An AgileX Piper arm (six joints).
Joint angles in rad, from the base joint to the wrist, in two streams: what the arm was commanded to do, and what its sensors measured. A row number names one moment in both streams.
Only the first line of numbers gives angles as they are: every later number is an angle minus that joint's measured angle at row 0.
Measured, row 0:
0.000 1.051 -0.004 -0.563 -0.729 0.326
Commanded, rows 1 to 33:
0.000 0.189 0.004 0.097 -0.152 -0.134
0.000 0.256 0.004 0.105 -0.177 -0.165
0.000 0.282 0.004 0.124 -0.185 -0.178
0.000 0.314 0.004 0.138 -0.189 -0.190
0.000 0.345 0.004 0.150 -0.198 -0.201
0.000 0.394 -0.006 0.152 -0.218 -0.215
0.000 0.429 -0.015 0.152 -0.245 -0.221
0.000 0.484 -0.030 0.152 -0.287 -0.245
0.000 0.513 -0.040 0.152 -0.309 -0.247
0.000 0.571 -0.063 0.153 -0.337 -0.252
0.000 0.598 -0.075 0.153 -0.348 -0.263
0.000 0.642 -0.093 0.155 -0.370 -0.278
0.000 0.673 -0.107 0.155 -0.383 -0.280
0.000 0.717 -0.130 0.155 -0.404 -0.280
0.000 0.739 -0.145 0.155 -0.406 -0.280
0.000 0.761 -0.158 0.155 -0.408 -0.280
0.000 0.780 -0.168 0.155 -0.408 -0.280
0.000 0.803 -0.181 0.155 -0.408 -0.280
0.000 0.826 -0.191 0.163 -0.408 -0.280
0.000 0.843 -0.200 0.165 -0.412 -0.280
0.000 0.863 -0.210 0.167 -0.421 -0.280
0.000 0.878 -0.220 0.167 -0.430 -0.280
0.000 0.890 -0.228 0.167 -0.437 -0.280
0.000 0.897 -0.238 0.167 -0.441 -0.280
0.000 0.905 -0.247 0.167 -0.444 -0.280
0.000 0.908 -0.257 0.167 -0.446 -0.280
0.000 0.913 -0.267 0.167 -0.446 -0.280
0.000 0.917 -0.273 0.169 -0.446 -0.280
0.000 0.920 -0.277 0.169 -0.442 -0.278
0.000 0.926 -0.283 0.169 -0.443 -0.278
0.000 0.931 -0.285 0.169 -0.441 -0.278
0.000 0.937 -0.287 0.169 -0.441 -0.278
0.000 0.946 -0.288 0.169 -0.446 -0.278
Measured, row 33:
0.000 0.923 -0.279 0.165 -0.429 -0.267
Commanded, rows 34 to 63:
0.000 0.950 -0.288 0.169 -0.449 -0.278
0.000 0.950 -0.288 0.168 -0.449 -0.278
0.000 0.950 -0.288 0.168 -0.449 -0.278
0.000 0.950 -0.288 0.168 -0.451 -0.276
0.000 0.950 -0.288 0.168 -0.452 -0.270
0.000 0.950 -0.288 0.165 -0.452 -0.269
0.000 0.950 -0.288 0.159 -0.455 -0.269
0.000 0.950 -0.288 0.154 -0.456 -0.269
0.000 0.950 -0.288 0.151 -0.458 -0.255
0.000 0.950 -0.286 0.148 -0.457 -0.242
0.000 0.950 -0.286 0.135 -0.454 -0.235
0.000 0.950 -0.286 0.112 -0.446 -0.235
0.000 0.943 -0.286 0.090 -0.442 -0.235
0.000 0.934 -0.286 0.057 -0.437 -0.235
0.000 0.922 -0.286 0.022 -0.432 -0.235
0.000 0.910 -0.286 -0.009 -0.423 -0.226
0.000 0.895 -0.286 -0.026 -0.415 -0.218
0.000 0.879 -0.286 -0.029 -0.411 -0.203
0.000 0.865 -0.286 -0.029 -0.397 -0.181
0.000 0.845 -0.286 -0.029 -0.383 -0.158
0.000 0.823 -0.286 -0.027 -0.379 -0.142
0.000 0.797 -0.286 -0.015 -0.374 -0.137
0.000 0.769 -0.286 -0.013 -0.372 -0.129
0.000 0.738 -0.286 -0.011 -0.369 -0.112
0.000 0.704 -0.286 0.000 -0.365 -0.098
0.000 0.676 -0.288 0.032 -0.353 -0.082
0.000 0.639 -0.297 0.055 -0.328 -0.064
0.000 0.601 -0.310 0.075 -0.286 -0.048
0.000 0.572 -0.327 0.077 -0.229 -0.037
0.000 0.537 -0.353 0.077 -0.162 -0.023
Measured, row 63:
0.000 0.661 -0.293 0.029 -0.303 -0.081
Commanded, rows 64 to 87:
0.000 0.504 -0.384 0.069 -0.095 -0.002
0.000 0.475 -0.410 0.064 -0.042 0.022
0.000 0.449 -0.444 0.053 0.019 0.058
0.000 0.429 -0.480 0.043 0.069 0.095
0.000 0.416 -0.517 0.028 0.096 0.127
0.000 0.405 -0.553 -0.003 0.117 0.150
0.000 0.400 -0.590 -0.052 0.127 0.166
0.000 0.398 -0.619 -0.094 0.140 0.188
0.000 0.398 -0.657 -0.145 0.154 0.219
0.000 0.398 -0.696 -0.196 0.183 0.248
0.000 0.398 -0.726 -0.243 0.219 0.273
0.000 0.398 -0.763 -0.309 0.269 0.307
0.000 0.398 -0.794 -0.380 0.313 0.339
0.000 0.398 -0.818 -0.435 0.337 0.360
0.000 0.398 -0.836 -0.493 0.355 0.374
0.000 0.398 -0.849 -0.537 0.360 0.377
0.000 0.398 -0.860 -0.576 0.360 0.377
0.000 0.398 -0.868 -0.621 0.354 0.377
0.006 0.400 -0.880 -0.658 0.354 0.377
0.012 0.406 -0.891 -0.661 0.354 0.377
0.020 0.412 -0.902 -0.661 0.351 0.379
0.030 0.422 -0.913 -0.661 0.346 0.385
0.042 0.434 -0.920 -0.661 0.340 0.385
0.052 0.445 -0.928 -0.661 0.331 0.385
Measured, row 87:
0.018 0.416 -0.891 -0.637 0.365 0.369
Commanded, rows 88 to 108:
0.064 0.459 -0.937 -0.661 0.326 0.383
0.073 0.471 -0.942 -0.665 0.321 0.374
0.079 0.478 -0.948 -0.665 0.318 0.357
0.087 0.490 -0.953 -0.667 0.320 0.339
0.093 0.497 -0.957 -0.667 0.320 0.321
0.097 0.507 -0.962 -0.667 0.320 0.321
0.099 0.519 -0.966 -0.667 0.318 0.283
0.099 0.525 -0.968 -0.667 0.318 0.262
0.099 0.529 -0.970 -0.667 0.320 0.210
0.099 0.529 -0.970 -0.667 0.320 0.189
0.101 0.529 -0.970 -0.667 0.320 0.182
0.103 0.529 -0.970 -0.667 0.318 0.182
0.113 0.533 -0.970 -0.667 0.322 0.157
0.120 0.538 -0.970 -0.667 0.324 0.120
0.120 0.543 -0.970 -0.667 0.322 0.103
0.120 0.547 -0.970 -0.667 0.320 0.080
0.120 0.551 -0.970 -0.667 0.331 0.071
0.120 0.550 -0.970 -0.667 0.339 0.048
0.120 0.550 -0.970 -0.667 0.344 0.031
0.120 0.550 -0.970 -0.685 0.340 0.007
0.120 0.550 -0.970 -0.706 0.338 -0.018
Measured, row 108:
0.120 0.553 -0.962 -0.674 0.343 0.049
